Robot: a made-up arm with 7 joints. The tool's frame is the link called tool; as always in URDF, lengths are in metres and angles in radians. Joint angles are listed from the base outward.
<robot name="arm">
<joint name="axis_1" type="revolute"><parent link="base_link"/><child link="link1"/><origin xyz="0.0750 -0.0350 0.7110" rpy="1.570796 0.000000 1.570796"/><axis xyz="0 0 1"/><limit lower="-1.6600" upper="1.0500"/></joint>
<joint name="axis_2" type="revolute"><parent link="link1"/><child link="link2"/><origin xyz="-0.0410 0.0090 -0.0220" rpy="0.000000 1.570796 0.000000"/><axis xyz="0 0 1"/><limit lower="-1.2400" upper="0.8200"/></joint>
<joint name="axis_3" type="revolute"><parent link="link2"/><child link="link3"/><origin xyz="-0.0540 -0.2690 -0.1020" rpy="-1.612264 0.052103 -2.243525"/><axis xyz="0 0 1"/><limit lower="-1.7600" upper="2.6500"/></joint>
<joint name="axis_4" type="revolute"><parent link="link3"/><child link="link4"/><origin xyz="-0.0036 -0.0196 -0.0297" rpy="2.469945 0.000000 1.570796"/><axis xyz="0 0 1"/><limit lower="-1.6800" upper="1.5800"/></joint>
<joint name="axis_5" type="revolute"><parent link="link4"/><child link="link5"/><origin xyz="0.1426 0.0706 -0.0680" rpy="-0.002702 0.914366 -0.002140"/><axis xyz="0 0 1"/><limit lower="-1.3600" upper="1.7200"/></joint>
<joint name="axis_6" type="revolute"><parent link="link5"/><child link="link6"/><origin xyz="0.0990 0.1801 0.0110" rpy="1.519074 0.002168 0.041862"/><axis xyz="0 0 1"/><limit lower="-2.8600" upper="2.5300"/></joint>
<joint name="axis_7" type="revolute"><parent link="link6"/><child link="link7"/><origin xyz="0.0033 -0.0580 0.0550" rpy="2.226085 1.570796 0.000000"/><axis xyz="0 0 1"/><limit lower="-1.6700" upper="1.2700"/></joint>
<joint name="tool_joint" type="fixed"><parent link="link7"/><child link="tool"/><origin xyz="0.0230 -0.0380 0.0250" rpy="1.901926 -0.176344 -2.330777"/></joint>
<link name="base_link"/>
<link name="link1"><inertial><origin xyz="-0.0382 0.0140 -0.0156"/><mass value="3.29"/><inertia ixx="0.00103" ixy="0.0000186" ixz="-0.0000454" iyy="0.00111" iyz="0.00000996" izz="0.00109"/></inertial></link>
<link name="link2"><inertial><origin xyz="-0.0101 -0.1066 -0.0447"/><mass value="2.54"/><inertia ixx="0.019" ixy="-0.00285" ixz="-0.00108" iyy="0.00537" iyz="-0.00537" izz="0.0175"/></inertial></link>
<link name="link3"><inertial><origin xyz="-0.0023 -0.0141 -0.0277"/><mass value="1.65"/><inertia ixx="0.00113" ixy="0" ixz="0" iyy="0.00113" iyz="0" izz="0.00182"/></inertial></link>
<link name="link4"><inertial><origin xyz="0.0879 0.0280 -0.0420"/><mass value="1"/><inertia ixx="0.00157" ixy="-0.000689" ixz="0.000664" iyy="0.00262" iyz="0.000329" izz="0.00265"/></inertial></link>
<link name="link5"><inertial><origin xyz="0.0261 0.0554 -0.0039"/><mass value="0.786"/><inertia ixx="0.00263" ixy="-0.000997" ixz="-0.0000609" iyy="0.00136" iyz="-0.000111" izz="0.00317"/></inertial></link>
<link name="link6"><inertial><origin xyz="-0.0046 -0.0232 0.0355"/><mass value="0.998"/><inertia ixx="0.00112" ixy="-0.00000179" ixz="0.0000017" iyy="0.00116" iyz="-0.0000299" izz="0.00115"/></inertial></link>
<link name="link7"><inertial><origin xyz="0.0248 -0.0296 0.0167"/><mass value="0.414"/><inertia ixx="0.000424" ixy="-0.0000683" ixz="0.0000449" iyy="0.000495" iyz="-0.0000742" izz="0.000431"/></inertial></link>
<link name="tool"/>
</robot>
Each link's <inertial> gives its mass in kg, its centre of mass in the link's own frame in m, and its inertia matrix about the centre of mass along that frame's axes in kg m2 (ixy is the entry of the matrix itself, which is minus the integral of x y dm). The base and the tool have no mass. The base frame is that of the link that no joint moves.
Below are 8 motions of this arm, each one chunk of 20 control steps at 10 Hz.
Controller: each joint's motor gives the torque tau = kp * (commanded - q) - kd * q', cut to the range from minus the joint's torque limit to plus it. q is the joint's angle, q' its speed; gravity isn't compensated. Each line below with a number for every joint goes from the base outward.
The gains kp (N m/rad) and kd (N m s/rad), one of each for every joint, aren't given. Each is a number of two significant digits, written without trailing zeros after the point. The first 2 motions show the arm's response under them.
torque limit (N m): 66 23 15 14 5.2 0.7 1.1
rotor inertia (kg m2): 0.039 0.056 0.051 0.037 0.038 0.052 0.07
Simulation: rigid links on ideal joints. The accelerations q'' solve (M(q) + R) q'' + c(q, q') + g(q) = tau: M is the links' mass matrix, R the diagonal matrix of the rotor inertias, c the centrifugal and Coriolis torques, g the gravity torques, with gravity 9.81 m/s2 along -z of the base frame. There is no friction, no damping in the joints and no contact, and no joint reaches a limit. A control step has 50 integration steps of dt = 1/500 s. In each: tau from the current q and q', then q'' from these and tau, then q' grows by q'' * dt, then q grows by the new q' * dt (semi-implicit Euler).
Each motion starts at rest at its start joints. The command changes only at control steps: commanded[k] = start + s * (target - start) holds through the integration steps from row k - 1 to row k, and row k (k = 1, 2, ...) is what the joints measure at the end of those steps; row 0 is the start. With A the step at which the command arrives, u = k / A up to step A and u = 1 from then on. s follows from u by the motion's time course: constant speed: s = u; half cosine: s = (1 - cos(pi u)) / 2; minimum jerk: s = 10 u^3 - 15 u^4 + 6 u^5; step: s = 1 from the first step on.
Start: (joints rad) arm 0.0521 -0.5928 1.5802 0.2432 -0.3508 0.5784 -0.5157
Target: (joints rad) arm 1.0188 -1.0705 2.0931 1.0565 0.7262 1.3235 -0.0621
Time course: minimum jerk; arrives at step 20
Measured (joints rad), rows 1 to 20:
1: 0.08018 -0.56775 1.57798 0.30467 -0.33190 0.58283 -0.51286
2: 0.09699 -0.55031 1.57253 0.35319 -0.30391 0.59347 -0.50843
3: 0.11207 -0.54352 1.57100 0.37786 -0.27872 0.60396 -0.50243
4: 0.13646 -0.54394 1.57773 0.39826 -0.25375 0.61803 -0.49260
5: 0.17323 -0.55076 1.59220 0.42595 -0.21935 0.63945 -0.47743
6: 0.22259 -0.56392 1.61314 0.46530 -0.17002 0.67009 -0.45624
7: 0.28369 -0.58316 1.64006 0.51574 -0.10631 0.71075 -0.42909
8: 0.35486 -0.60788 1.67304 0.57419 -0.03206 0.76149 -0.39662
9: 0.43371 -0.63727 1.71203 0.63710 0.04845 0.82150 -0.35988
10: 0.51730 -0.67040 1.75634 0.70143 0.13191 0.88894 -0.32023
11: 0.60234 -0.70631 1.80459 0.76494 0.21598 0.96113 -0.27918
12: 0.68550 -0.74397 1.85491 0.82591 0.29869 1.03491 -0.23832
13: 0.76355 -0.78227 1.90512 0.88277 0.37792 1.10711 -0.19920
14: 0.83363 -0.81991 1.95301 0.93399 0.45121 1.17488 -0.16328
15: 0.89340 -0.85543 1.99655 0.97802 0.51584 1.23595 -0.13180
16: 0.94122 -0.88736 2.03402 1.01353 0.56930 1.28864 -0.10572
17: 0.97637 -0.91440 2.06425 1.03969 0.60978 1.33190 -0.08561
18: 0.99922 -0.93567 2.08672 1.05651 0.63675 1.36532 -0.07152
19: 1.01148 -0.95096 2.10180 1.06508 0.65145 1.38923 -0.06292
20: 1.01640 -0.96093 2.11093 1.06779 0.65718 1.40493 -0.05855
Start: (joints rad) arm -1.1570 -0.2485 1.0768 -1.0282 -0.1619 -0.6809 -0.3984
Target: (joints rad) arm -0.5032 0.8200 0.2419 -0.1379 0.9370 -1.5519 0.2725
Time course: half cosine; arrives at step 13
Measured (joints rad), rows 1 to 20:
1: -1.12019 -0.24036 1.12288 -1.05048 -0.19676 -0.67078 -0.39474
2: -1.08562 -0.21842 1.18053 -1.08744 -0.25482 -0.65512 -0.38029
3: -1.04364 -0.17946 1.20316 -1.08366 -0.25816 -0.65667 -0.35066
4: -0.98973 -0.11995 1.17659 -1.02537 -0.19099 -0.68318 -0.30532
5: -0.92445 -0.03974 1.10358 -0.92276 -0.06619 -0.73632 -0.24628
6: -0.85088 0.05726 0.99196 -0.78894 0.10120 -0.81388 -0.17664
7: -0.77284 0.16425 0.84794 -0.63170 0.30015 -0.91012 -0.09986
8: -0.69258 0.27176 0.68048 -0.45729 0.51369 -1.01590 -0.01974
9: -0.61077 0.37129 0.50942 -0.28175 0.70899 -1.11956 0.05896
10: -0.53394 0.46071 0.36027 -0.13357 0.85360 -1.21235 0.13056
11: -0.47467 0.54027 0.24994 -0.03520 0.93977 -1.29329 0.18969
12: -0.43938 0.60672 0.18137 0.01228 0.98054 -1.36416 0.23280
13: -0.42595 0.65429 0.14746 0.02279 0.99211 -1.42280 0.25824
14: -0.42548 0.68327 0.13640 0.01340 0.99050 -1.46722 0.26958
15: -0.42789 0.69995 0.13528 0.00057 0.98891 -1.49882 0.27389
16: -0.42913 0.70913 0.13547 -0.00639 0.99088 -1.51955 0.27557
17: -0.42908 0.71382 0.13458 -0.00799 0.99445 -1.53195 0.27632
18: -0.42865 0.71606 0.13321 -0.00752 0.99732 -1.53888 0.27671
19: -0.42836 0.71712 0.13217 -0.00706 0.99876 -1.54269 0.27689
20: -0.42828 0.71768 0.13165 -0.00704 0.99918 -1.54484 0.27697
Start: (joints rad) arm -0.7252 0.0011 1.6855 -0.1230 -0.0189 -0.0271 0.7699
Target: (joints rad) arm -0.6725 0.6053 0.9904 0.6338 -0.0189 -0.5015 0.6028
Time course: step
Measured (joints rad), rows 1 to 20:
1: -0.64500 0.18663 1.45437 0.21362 -0.15027 -0.08905 0.70795
2: -0.62586 0.34199 1.20524 0.57570 -0.03802 -0.20279 0.65148
3: -0.59957 0.40683 1.04806 0.77022 0.08509 -0.31375 0.62617
4: -0.58119 0.44093 0.95673 0.85148 0.12505 -0.38703 0.61640
5: -0.57918 0.46642 0.91587 0.86030 0.11857 -0.42715 0.61225
6: -0.58506 0.48697 0.90504 0.83935 0.09843 -0.44872 0.60995
7: -0.59048 0.50194 0.90510 0.81936 0.08307 -0.46114 0.60856
8: -0.59273 0.51085 0.90597 0.81107 0.07809 -0.46864 0.60785
9: -0.59267 0.51473 0.90510 0.81197 0.08091 -0.47337 0.60758
10: -0.59183 0.51556 0.90323 0.81610 0.08622 -0.47651 0.60751
11: -0.59114 0.51522 0.90151 0.81943 0.09024 -0.47863 0.60750
12: -0.59087 0.51482 0.90051 0.82080 0.09189 -0.47997 0.60749
13: -0.59090 0.51472 0.90019 0.82073 0.09187 -0.48073 0.60748
14: -0.59104 0.51484 0.90023 0.82014 0.09124 -0.48109 0.60747
15: -0.59115 0.51503 0.90037 0.81966 0.09071 -0.48123 0.60746
16: -0.59120 0.51516 0.90045 0.81946 0.09049 -0.48127 0.60746
17: -0.59119 0.51522 0.90047 0.81947 0.09052 -0.48129 0.60746
18: -0.59117 0.51522 0.90044 0.81956 0.09062 -0.48130 0.60746
19: -0.59115 0.51520 0.90041 0.81964 0.09071 -0.48132 0.60746
20: -0.59115 0.51518 0.90039 0.81967 0.09074 -0.48133 0.60746

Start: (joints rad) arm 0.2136 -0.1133 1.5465 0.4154 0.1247 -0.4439 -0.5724
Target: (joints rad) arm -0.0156 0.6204 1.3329 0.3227 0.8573 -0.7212 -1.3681
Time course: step
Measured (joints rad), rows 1 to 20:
1: 0.10717 0.10066 1.41332 0.48418 0.48681 -0.44532 -0.64540
2: 0.04507 0.28428 1.33285 0.48369 0.78881 -0.50697 -0.84828
3: 0.03564 0.39470 1.29421 0.46987 0.84886 -0.56650 -1.11581
4: 0.03564 0.45916 1.27172 0.46896 0.85175 -0.60029 -1.25830
5: 0.03631 0.49346 1.25786 0.47271 0.86035 -0.61919 -1.32001
6: 0.03701 0.51062 1.24910 0.47672 0.87190 -0.63118 -1.34618
7: 0.03753 0.51914 1.24377 0.47936 0.87961 -0.63913 -1.35722
8: 0.03775 0.52358 1.24085 0.48043 0.88309 -0.64428 -1.36187
9: 0.03778 0.52603 1.23943 0.48056 0.88430 -0.64754 -1.36383
10: 0.03775 0.52742 1.23877 0.48042 0.88472 -0.64957 -1.36466
11: 0.03774 0.52819 1.23845 0.48033 0.88496 -0.65081 -1.36500
12: 0.03774 0.52859 1.23826 0.48033 0.88515 -0.65156 -1.36515
13: 0.03775 0.52880 1.23814 0.48037 0.88528 -0.65199 -1.36520
14: 0.03776 0.52890 1.23806 0.48040 0.88536 -0.65224 -1.36523
15: 0.03777 0.52896 1.23802 0.48042 0.88539 -0.65238 -1.36524
16: 0.03777 0.52899 1.23800 0.48042 0.88541 -0.65246 -1.36524
17: 0.03777 0.52901 1.23799 0.48042 0.88541 -0.65251 -1.36524
18: 0.03777 0.52902 1.23798 0.48041 0.88541 -0.65253 -1.36524
19: 0.03777 0.52902 1.23798 0.48041 0.88542 -0.65255 -1.36524
20: 0.03777 0.52902 1.23798 0.48042 0.88542 -0.65255 -1.36524

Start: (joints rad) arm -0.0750 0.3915 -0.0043 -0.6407 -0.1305 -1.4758 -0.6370
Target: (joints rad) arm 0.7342 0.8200 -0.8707 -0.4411 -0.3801 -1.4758 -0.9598
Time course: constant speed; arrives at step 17
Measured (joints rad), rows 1 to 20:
1: -0.01808 0.39090 -0.05032 -0.59586 -0.12277 -1.47885 -0.64498
2: 0.04777 0.39063 -0.15448 -0.50046 -0.05618 -1.47532 -0.65618
3: 0.10848 0.39433 -0.25714 -0.43367 -0.00816 -1.47258 -0.66973
4: 0.15911 0.40538 -0.33059 -0.41266 -0.00870 -1.47365 -0.68619
5: 0.20097 0.42328 -0.37934 -0.42102 -0.04301 -1.47965 -0.70473
6: 0.24024 0.44503 -0.41762 -0.43627 -0.08538 -1.48924 -0.72419
7: 0.28125 0.46790 -0.45655 -0.44525 -0.11997 -1.49977 -0.74372
8: 0.32474 0.49049 -0.50009 -0.44630 -0.14451 -1.50954 -0.76299
9: 0.36952 0.51257 -0.54674 -0.44373 -0.16411 -1.51824 -0.78203
10: 0.41425 0.53452 -0.59344 -0.44179 -0.18421 -1.52622 -0.80102
11: 0.45833 0.55671 -0.63831 -0.44214 -0.20720 -1.53383 -0.82006
12: 0.50184 0.57929 -0.68119 -0.44419 -0.23262 -1.54120 -0.83917
13: 0.54516 0.60222 -0.72281 -0.44671 -0.25897 -1.54826 -0.85832
14: 0.58856 0.62541 -0.76385 -0.44888 -0.28518 -1.55486 -0.87747
15: 0.63211 0.64883 -0.80460 -0.45053 -0.31098 -1.56090 -0.89660
16: 0.67576 0.67247 -0.84501 -0.45186 -0.33661 -1.56634 -0.91572
17: 0.71942 0.69639 -0.88494 -0.45304 -0.36234 -1.57116 -0.93483
18: 0.73713 0.71090 -0.91298 -0.44582 -0.36298 -1.57316 -0.94529
19: 0.74051 0.72062 -0.92179 -0.45005 -0.36782 -1.57376 -0.94987
20: 0.73882 0.72694 -0.91944 -0.46072 -0.38013 -1.57524 -0.95201

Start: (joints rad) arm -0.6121 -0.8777 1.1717 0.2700 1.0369 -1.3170 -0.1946
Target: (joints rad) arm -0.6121 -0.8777 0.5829 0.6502 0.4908 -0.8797 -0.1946
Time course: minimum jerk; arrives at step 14
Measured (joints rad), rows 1 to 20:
1: -0.57478 -0.84384 1.16677 0.29408 1.00885 -1.30345 -0.19464
2: -0.55019 -0.80365 1.15698 0.31756 0.93423 -1.27316 -0.19500
3: -0.54180 -0.77784 1.14056 0.33430 0.88462 -1.24403 -0.19523
4: -0.54037 -0.76389 1.11017 0.35883 0.85034 -1.21650 -0.19516
5: -0.54069 -0.75659 1.06266 0.39642 0.80988 -1.18564 -0.19481
6: -0.54095 -0.75207 0.99957 0.44512 0.75572 -1.14786 -0.19426
7: -0.54092 -0.74841 0.92503 0.50085 0.69100 -1.10244 -0.19357
8: -0.54073 -0.74498 0.84449 0.55913 0.62274 -1.05091 -0.19277
9: -0.54054 -0.74169 0.76415 0.61527 0.55792 -0.99632 -0.19191
10: -0.54047 -0.73859 0.69024 0.66471 0.50196 -0.94252 -0.19106
11: -0.54059 -0.73575 0.62814 0.70378 0.45841 -0.89349 -0.19031
12: -0.54092 -0.73329 0.58143 0.73043 0.42889 -0.85262 -0.18973
13: -0.54144 -0.73133 0.55113 0.74482 0.41284 -0.82201 -0.18934
14: -0.54213 -0.72999 0.53493 0.74959 0.40695 -0.80191 -0.18914
15: -0.54291 -0.72928 0.52760 0.74943 0.40559 -0.79044 -0.18911
16: -0.54350 -0.72897 0.52457 0.74817 0.40538 -0.78460 -0.18914
17: -0.54380 -0.72885 0.52327 0.74741 0.40543 -0.78179 -0.18918
18: -0.54389 -0.72880 0.52262 0.74722 0.40557 -0.78043 -0.18919
19: -0.54391 -0.72880 0.52224 0.74728 0.40573 -0.77974 -0.18919
20: -0.54391 -0.72880 0.52202 0.74735 0.40582 -0.77938 -0.18919

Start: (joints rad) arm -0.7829 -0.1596 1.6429 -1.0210 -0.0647 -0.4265 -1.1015
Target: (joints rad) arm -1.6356 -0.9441 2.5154 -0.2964 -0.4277 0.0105 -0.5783
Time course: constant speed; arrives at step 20
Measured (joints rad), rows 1 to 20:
1: -0.78080 -0.16403 1.70693 -1.01353 -0.12118 -0.40556 -1.09141
2: -0.80502 -0.18142 1.79548 -1.02476 -0.21151 -0.36179 -1.07316
3: -0.84164 -0.20831 1.87201 -1.01817 -0.27191 -0.31640 -1.05036
4: -0.88268 -0.23929 1.92719 -0.98748 -0.29786 -0.27729 -1.02517
5: -0.92488 -0.27187 1.96647 -0.94345 -0.30496 -0.24610 -0.99882
6: -0.96723 -0.30568 1.99954 -0.89768 -0.30881 -0.22105 -0.97205
7: -1.00950 -0.34089 2.03295 -0.85596 -0.31710 -0.19944 -0.94524
8: -1.05172 -0.37744 2.06863 -0.81865 -0.33032 -0.17920 -0.91848
9: -1.09401 -0.41505 2.10581 -0.78367 -0.34580 -0.15940 -0.89178
10: -1.13650 -0.45339 2.14319 -0.74913 -0.36113 -0.13989 -0.86509
11: -1.17922 -0.49223 2.18008 -0.71430 -0.37542 -0.12082 -0.83843
12: -1.22219 -0.53152 2.21647 -0.67932 -0.38893 -0.10227 -0.81181
13: -1.26539 -0.57126 2.25267 -0.64458 -0.40228 -0.08419 -0.78524
14: -1.30879 -0.61153 2.28894 -0.61031 -0.41587 -0.06644 -0.75874
15: -1.35243 -0.65236 2.32544 -0.57654 -0.42983 -0.04889 -0.73231
16: -1.39630 -0.69379 2.36220 -0.54318 -0.44413 -0.03144 -0.70595
17: -1.44043 -0.73583 2.39924 -0.51011 -0.45874 -0.01403 -0.67966
18: -1.48482 -0.77848 2.43657 -0.47727 -0.47367 0.00341 -0.65343
19: -1.52949 -0.82176 2.47425 -0.44464 -0.48898 0.02095 -0.62728
20: -1.57442 -0.86568 2.51234 -0.41218 -0.50474 0.03865 -0.60119

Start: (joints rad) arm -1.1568 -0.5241 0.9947 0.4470 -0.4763 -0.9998 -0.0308
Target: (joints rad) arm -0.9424 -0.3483 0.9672 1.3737 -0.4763 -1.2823 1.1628
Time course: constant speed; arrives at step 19
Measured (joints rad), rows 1 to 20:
1: -1.10714 -0.51059 1.00371 0.49455 -0.49346 -0.99064 -0.00225
2: -1.06598 -0.48978 1.00258 0.57877 -0.50000 -0.95865 0.04866
3: -1.04519 -0.47467 0.99099 0.65161 -0.48555 -0.93557 0.10714
4: -1.03172 -0.46275 0.97714 0.71433 -0.47038 -0.92965 0.16820
5: -1.01967 -0.45151 0.96410 0.77200 -0.46043 -0.93554 0.23035
6: -1.00771 -0.44021 0.95227 0.82744 -0.45392 -0.94756 0.29297
7: -0.99574 -0.42890 0.94140 0.88195 -0.44866 -0.96252 0.35575
8: -0.98383 -0.41774 0.93130 0.93590 -0.44376 -0.97892 0.41856
9: -0.97200 -0.40678 0.92193 0.98926 -0.43918 -0.99612 0.48130
10: -0.96030 -0.39600 0.91331 1.04182 -0.43515 -1.01379 0.54395
11: -0.94873 -0.38535 0.90553 1.09346 -0.43186 -1.03176 0.60650
12: -0.93730 -0.37479 0.89861 1.14412 -0.42935 -1.04996 0.66894
13: -0.92599 -0.36431 0.89255 1.19386 -0.42757 -1.06832 0.73128
14: -0.91481 -0.35392 0.88731 1.24276 -0.42645 -1.08682 0.79352
15: -0.90372 -0.34362 0.88286 1.29091 -0.42591 -1.10543 0.85569
16: -0.89273 -0.33342 0.87913 1.33838 -0.42588 -1.12413 0.91778
17: -0.88183 -0.32332 0.87608 1.38523 -0.42632 -1.14292 0.97981
18: -0.87100 -0.31332 0.87367 1.43151 -0.42720 -1.16177 1.04180
19: -0.86025 -0.30340 0.87186 1.47727 -0.42849 -1.18070 1.10375
20: -0.85400 -0.29691 0.86623 1.50157 -0.42439 -1.19426 1.13824

